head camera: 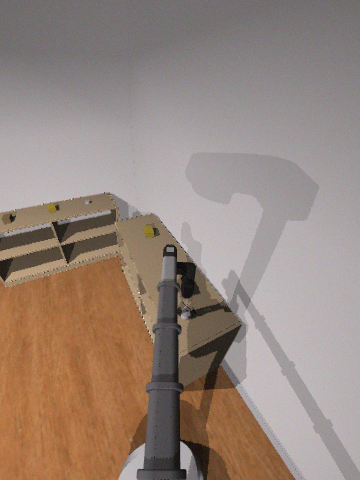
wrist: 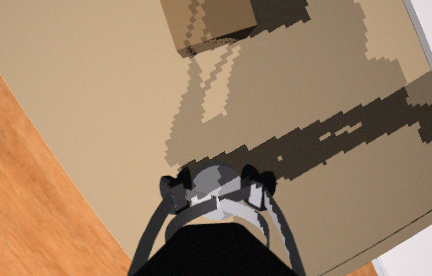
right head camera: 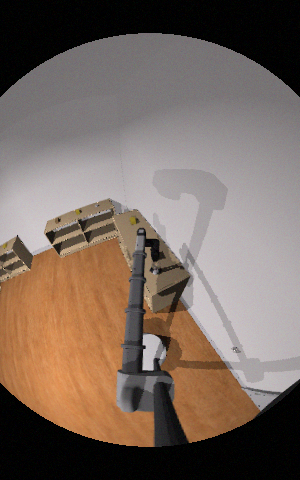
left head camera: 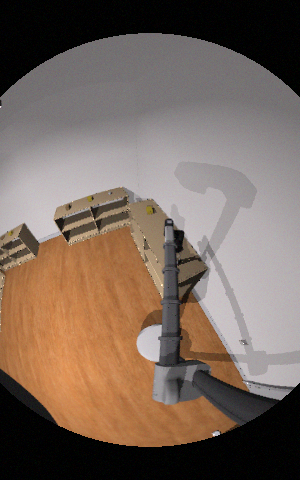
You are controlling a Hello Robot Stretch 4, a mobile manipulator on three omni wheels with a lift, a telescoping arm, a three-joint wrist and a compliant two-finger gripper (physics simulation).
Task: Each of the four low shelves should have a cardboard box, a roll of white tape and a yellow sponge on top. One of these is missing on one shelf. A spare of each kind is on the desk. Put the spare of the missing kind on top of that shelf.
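Places are measured from the robot's base along level axes (x left, y ahead, z down), in centimetres.
Where they show: gripper, fingertip midpoint: (head camera: 186,315) (wrist: 219,181) (right head camera: 155,271); robot's base, origin of the base link: (right head camera: 145,350) (left head camera: 156,341).
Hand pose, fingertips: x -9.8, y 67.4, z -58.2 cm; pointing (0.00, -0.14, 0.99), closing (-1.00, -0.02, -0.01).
Each offset is from my fingertips to the top centre of the thing. "pt": to the spot under its first point. Level surfaces: height alone.
My gripper (head camera: 186,310) (right head camera: 155,270) (wrist: 219,181) is shut on a white tape roll @(dx +0.4, dy -0.3, dz -3.0 cm) (wrist: 216,176), over the near part of the desk @(dz +0.0 cm) (head camera: 141,252) (left head camera: 145,226) (wrist: 100,100). A cardboard box @(pt dx -0.1, dy +13.5, dz -5.0 cm) (wrist: 212,22) sits on the desk ahead of the fingers. A yellow sponge @(dx +27.0, dy +71.1, dz -4.5 cm) (head camera: 149,231) (left head camera: 150,210) (right head camera: 133,220) is at the desk's far end. The back shelf @(dz +0.0 cm) (head camera: 70,205) holds a cardboard box @(dx +154.3, dy +82.2, dz -5.0 cm) (head camera: 7,218) (left head camera: 68,206), a yellow sponge @(dx +123.0, dy +102.8, dz -4.5 cm) (head camera: 51,208) (left head camera: 90,199) and a white tape roll @(dx +93.7, dy +119.1, dz -2.4 cm) (head camera: 88,202) (left head camera: 110,193). The arm hides the desk's box in the head view.
A second low shelf (left head camera: 31,241) stands at the left with a yellow sponge (left head camera: 10,233) on top; its left part is cut off or too small to read. Another unit's edge shows at the far left. A wall runs along the desk's right side. Wooden floor @(dz +61.0 cm) (head camera: 65,350) lies left of the desk.
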